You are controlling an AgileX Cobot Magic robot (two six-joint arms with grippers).
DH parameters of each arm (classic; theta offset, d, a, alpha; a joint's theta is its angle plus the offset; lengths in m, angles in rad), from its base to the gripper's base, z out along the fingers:
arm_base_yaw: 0 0.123 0 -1.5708
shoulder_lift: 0.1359 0 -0.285 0
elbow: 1.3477 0 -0.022 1.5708
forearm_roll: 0 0.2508 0 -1.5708
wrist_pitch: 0 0 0.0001 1.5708
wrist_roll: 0 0.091 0 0
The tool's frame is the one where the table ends.
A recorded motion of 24 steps. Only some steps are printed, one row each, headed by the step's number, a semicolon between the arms.
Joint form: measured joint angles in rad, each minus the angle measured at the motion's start. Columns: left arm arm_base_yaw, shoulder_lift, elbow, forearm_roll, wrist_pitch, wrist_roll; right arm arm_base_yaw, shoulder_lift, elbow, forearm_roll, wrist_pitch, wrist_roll.
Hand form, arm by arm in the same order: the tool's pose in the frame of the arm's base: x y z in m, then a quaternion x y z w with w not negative. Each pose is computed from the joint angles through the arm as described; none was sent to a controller.
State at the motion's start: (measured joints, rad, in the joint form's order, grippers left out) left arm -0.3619 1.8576 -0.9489 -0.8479 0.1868 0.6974; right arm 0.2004 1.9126 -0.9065 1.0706 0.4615 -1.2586
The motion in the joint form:
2: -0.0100 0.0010 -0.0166 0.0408 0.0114 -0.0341; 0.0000 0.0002 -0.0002 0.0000 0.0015 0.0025
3: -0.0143 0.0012 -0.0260 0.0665 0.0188 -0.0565; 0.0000 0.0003 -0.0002 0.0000 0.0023 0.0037
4: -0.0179 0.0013 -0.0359 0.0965 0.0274 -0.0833; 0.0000 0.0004 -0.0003 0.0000 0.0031 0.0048
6: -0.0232 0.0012 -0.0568 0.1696 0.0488 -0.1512; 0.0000 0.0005 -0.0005 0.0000 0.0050 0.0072
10: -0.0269 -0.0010 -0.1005 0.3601 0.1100 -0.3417; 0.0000 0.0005 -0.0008 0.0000 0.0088 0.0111
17: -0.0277 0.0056 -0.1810 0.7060 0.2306 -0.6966; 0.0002 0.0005 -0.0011 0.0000 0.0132 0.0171
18: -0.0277 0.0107 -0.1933 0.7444 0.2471 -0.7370; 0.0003 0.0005 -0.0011 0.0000 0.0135 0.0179
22: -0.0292 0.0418 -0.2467 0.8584 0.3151 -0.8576; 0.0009 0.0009 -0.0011 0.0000 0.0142 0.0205
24: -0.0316 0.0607 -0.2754 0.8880 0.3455 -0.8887; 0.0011 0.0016 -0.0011 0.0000 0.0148 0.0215
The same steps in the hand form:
2: 0.3302 -0.1428 0.1441 0.13446 0.93954 -0.14262 0.28079; 0.3208 0.1016 0.1135 -0.24684 0.92718 0.19226 0.20599
3: 0.3310 -0.1449 0.1459 0.13863 0.93885 -0.14340 0.28068; 0.3207 0.1017 0.1135 -0.24638 0.92730 0.19271 0.20562
4: 0.3319 -0.1468 0.1477 0.14242 0.93837 -0.14385 0.28014; 0.3207 0.1017 0.1135 -0.24597 0.92738 0.19315 0.20531
6: 0.3337 -0.1497 0.1515 0.14845 0.93834 -0.14353 0.27727; 0.3206 0.1018 0.1135 -0.24511 0.92755 0.19416 0.20462
10: 0.3372 -0.1517 0.1591 0.15057 0.94325 -0.13546 0.26317; 0.3204 0.1021 0.1136 -0.24381 0.92776 0.19607 0.20339
17: 0.3460 -0.1477 0.1695 0.13282 0.95800 -0.09161 0.23707; 0.3202 0.1024 0.1137 -0.24170 0.92817 0.19845 0.20176
18: 0.3478 -0.1471 0.1699 0.12900 0.96007 -0.08431 0.23350; 0.3201 0.1025 0.1137 -0.24141 0.92823 0.19866 0.20159
22: 0.3558 -0.1462 0.1688 0.11615 0.96759 -0.05767 0.21671; 0.3200 0.1027 0.1136 -0.24054 0.92848 0.19928 0.20090
24: 0.3600 -0.1475 0.1677 0.11319 0.97013 -0.04867 0.20897; 0.3199 0.1028 0.1133 -0.24019 0.92862 0.19965 0.20028

